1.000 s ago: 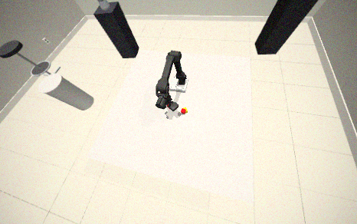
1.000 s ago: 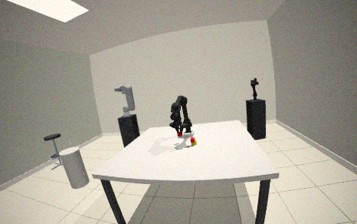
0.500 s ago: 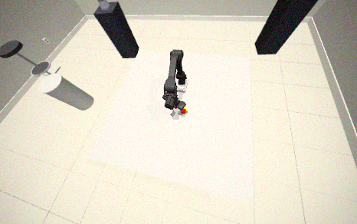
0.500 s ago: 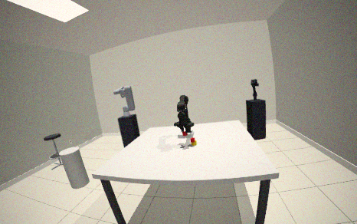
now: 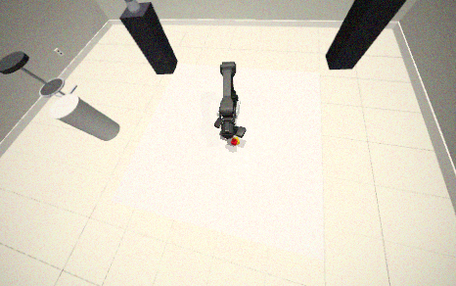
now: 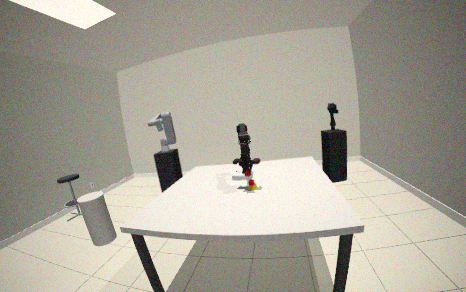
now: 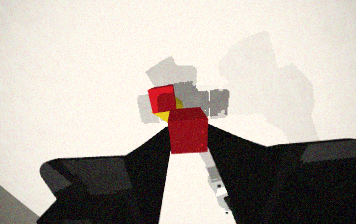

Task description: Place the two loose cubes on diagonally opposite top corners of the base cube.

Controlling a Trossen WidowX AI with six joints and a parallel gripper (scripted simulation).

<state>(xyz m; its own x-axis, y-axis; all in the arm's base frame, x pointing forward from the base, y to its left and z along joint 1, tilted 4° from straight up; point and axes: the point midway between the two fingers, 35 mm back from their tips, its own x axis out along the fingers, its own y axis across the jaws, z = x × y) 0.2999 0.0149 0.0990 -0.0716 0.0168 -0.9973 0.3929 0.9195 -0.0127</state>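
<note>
The base cube is 1 cm ahead of my gripper tip, 3 cm to the left of it and 10 cm below it.
</note>
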